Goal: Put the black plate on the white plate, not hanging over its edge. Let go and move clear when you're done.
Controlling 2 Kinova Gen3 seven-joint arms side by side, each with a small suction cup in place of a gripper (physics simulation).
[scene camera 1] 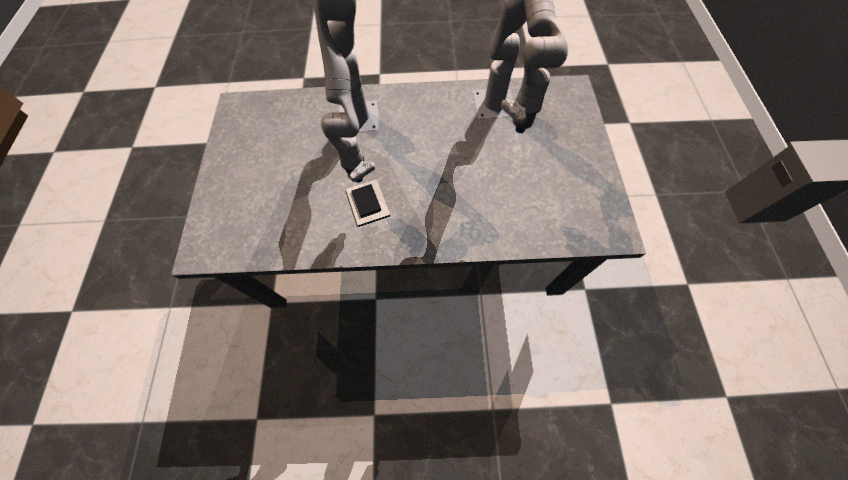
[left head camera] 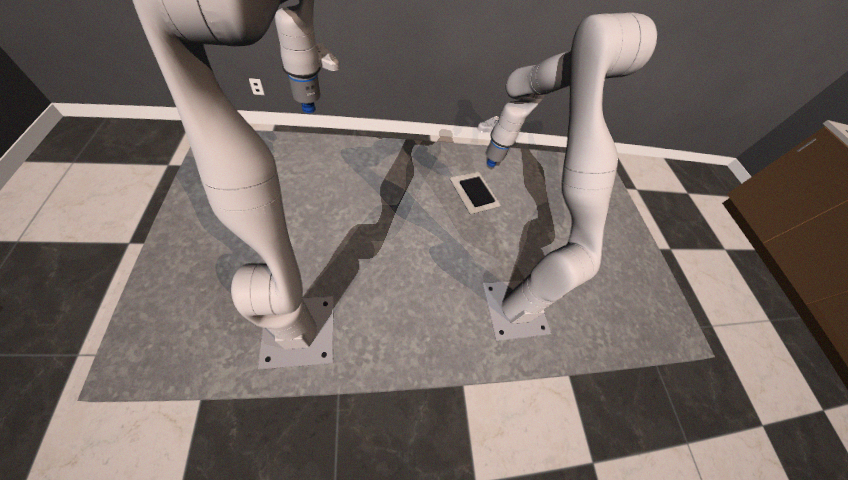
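Pixels of known places: left hand, its tool point: (scene camera 1: 520, 129) (left head camera: 308, 109); right hand, its tool point: (left head camera: 491, 163); left arm's base, origin of its link: (scene camera 1: 494, 102) (left head camera: 298, 330); right arm's base, origin of its link: (scene camera 1: 358, 116) (left head camera: 516, 308).
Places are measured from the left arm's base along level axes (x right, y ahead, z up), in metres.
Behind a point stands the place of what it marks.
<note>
The black plate (left head camera: 477, 191) {x 0.597, y 0.458, z 0.016 m} (scene camera 1: 365, 200) {x 0.599, y 0.467, z 0.016 m} lies flat on the white plate (left head camera: 471, 209) {x 0.558, y 0.382, z 0.007 m} (scene camera 1: 373, 221) {x 0.572, y 0.553, z 0.005 m}, with a white border showing around it and no part over the edge. My right gripper (left head camera: 491, 163) (scene camera 1: 355, 178) {x 0.600, y 0.460, z 0.156 m}, a blue suction cup, is open and holds nothing. It is above the table, beside the plates and apart from them. My left gripper (left head camera: 307, 108) (scene camera 1: 521, 129) is open, with nothing on its cup, high above the table and far from the plates.
The grey table (left head camera: 380, 333) {x 0.213, y -0.025, z 0.000 m} (scene camera 1: 249, 136) {x 1.115, y 0.070, z 0.000 m} bears both arm bases and several arm shadows. A brown cabinet (left head camera: 797, 196) stands at the right in the head view. A dark wall is behind the table there.
</note>
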